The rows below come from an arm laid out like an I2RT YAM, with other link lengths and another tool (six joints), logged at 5 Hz.
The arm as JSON. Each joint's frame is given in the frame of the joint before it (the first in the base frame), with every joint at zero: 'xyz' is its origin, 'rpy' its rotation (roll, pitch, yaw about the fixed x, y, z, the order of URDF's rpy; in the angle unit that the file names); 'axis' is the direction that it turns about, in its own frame. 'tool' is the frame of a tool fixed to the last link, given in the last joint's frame.
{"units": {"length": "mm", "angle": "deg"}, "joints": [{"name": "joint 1", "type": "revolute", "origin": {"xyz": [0.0, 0.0, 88.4], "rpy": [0.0, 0.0, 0.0]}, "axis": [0.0, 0.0, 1.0]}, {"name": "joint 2", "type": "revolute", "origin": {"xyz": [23.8, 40.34, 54.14], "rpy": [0.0, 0.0, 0.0]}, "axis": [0.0, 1.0, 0.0]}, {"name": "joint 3", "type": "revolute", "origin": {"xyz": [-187.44, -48.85, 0.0], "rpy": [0.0, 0.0, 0.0]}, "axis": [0.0, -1.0, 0.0]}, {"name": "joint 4", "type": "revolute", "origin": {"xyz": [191.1, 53.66, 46.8], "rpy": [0.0, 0.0, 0.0]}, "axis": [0.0, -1.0, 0.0]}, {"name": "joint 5", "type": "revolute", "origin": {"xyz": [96.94, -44.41, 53.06], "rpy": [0.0, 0.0, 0.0]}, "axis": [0.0, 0.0, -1.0]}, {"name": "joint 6", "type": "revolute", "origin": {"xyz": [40.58, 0.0, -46.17], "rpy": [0.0, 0.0, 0.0]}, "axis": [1.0, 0.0, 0.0]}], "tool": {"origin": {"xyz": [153.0, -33.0, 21.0], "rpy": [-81.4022, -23.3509, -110.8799]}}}
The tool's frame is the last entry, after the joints.
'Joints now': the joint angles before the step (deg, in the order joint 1, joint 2, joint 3, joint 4, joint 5, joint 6). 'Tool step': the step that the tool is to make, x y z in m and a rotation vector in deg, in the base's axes. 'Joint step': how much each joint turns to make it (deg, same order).
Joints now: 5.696, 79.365, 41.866, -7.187, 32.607, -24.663
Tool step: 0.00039, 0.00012, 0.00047, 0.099, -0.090, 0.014
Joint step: -0.019, -0.001, 0.107, -0.035, -0.087, 0.048
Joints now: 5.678, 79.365, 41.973, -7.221, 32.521, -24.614
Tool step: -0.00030, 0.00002, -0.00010, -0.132, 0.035, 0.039
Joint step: 0.034, -0.068, -0.144, 0.088, 0.087, -0.112
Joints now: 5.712, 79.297, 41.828, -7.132, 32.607, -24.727
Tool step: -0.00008, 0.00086, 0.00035, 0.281, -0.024, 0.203
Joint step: -0.001, -0.295, 0.016, -0.294, -0.340, 0.064
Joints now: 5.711, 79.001, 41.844, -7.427, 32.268, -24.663
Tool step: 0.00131, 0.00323, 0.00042, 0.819, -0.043, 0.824
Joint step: -0.003, -0.384, 0.220, -0.479, -1.158, -0.003
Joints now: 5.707, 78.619, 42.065, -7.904, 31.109, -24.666
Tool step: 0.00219, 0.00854, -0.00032, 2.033, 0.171, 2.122
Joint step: 0.038, -0.942, 0.396, -1.304, -2.916, -0.003
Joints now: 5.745, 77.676, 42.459, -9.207, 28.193, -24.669
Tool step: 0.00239, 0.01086, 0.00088, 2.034, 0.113, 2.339
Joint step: 0.389, -0.919, 0.640, -1.507, -2.817, 0.100
